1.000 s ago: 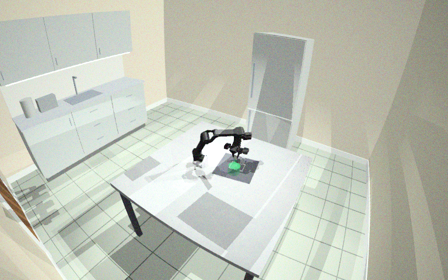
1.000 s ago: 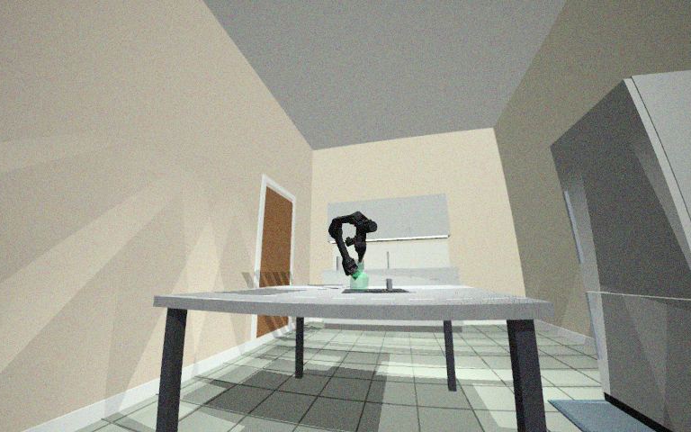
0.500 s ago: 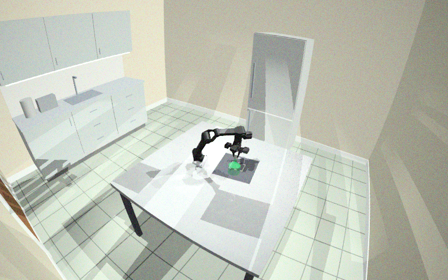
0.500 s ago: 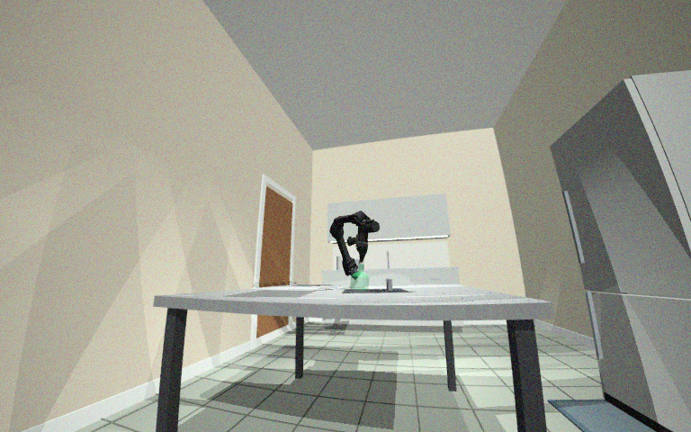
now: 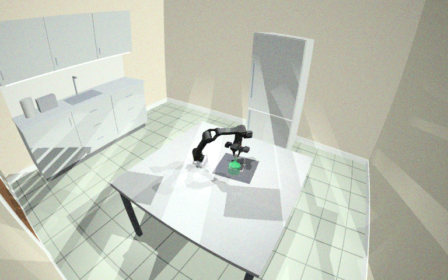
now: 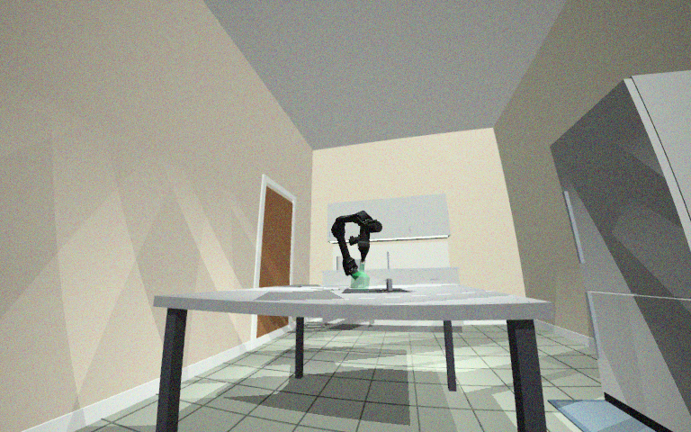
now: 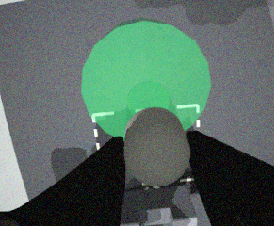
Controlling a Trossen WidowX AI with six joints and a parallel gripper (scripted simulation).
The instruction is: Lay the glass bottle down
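The dark grey mat is 150 mm below my gripper tip, 60 mm to the left of it and 10 mm behind it. Also, from my gripper tip: green glass bottle (50 mm below, 10 mm to the right).
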